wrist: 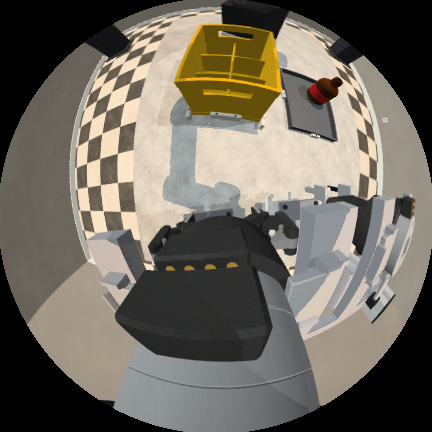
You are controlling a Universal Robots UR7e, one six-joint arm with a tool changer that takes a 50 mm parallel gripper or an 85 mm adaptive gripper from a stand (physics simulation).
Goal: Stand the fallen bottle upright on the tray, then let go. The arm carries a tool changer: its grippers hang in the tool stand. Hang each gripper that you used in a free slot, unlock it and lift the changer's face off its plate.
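Places are measured from the arm's base along level axes (x back, y right, z up), in centimetres.
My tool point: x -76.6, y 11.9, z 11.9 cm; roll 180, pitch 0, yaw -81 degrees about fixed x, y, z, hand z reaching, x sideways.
Observation:
Ahead of a thing's pixels: the offset from my tool point to its top centre. "pt": to the spot under its first point.
The brown bottle @[dy -32.1, dx +38.5, dz -20.0 cm] (325,91) with a red label looks upright on the dark grey tray @[pt dy -25.9, dx +24.8, dz -35.5 cm] (306,123) at the upper right. Its neck leans outward in the wide wrist view. My gripper (224,221), black, is on the arm among the pale parts of the tool stand (322,235). Its finger linkages stand apart on both sides, and no object shows between them. The dark body hides much of the fingers and the slot below. Whether the gripper is seated in a slot cannot be told. The tray and bottle are well away from the gripper.
A yellow crate @[dy -2.2, dx +36.6, dz -18.5 cm] (230,102) with dividers stands at the upper middle, left of the tray. Another dark tool @[pt dy -14.0, dx +2.6, dz -5.5 cm] (362,230) hangs in the stand at the right. A pale stand block @[pt dy +4.8, dx +3.2, dz -1.8 cm] (116,250) is close on the left. Dark objects (255,20) (107,42) stand at the far side.

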